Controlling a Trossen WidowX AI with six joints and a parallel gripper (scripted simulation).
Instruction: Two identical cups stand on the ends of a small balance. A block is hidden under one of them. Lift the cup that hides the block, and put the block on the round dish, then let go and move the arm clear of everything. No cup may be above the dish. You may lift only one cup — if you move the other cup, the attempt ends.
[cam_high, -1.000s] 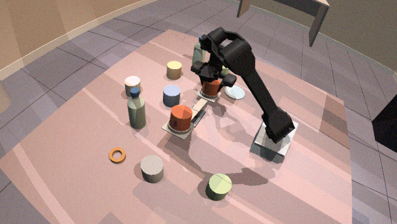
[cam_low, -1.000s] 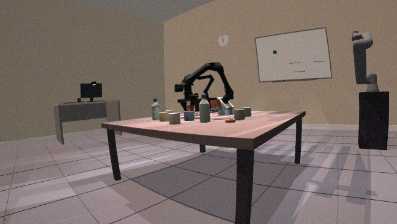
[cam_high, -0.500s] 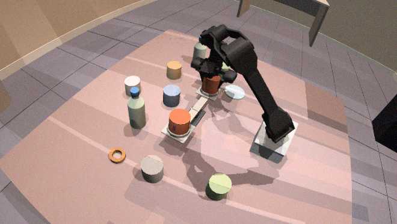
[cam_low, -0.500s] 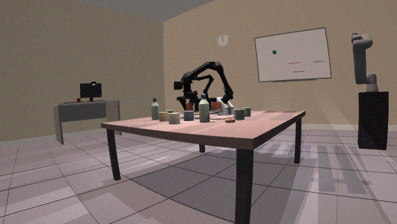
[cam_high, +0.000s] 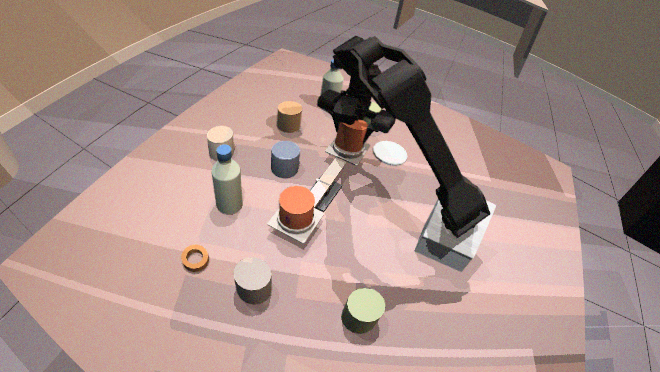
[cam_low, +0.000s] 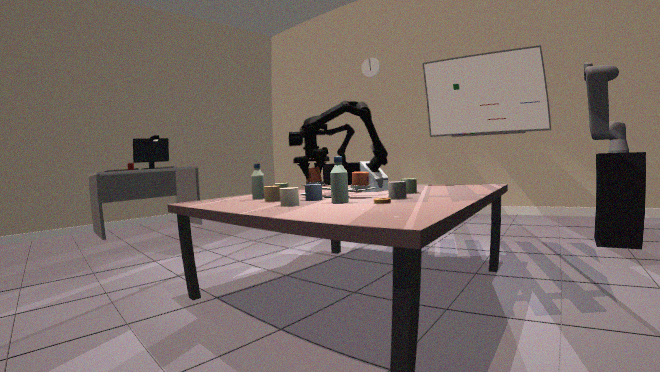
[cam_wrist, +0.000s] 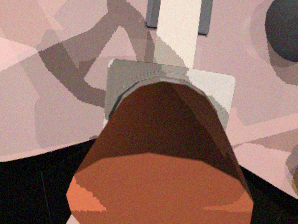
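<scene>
Now: gripper tip 10 mm to the right of the pale green block and 10 mm above it. Also, from my gripper tip: white round dish 120 mm to the right, 90 mm behind, 80 mm below; blue cup 110 mm to the left, 100 mm ahead, 50 mm below; small balance 130 mm to the left, 60 mm below.
</scene>
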